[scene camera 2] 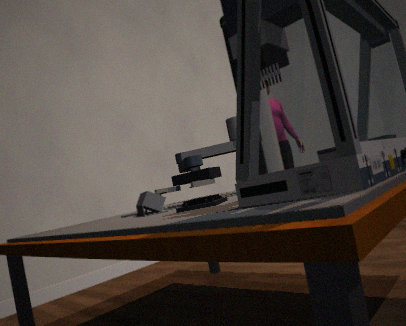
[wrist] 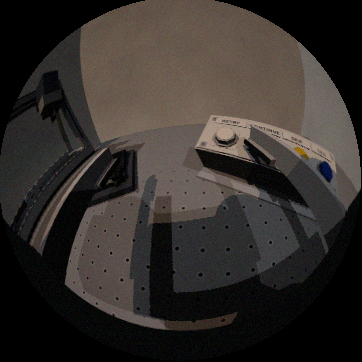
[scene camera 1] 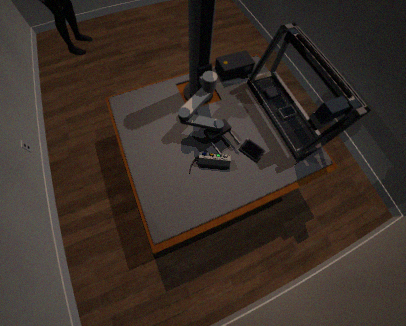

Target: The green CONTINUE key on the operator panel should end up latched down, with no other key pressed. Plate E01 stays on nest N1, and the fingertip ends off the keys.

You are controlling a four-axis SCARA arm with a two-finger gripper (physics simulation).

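The operator panel (scene camera 1: 215,163) (scene camera 2: 151,202) (wrist: 206,141) is a pale-topped box with four keys in a row. The green CONTINUE key (scene camera 1: 218,155) glows in scene camera 1; in the wrist view the right finger hides it. White RETRY (wrist: 225,136), yellow SKIP (wrist: 301,152) and blue CALL (wrist: 326,171) stand beside it. Whether the green key is latched cannot be told. My gripper (scene camera 1: 230,148) (scene camera 2: 175,188) (wrist: 179,138) is open and empty; one finger reaches to the panel's key side, its tip apparently above it. Contact cannot be told. Plate E01 and nest N1 cannot be identified surely.
A low dark square holder (scene camera 1: 251,149) (scene camera 2: 202,202) (wrist: 131,189) lies beside the panel, near the other finger. A large framed machine (scene camera 1: 256,70) (scene camera 2: 248,100) stands past it. A dark box (scene camera 1: 235,65) sits near the arm's column (scene camera 1: 201,40). A cable (scene camera 1: 190,166) leaves the panel.
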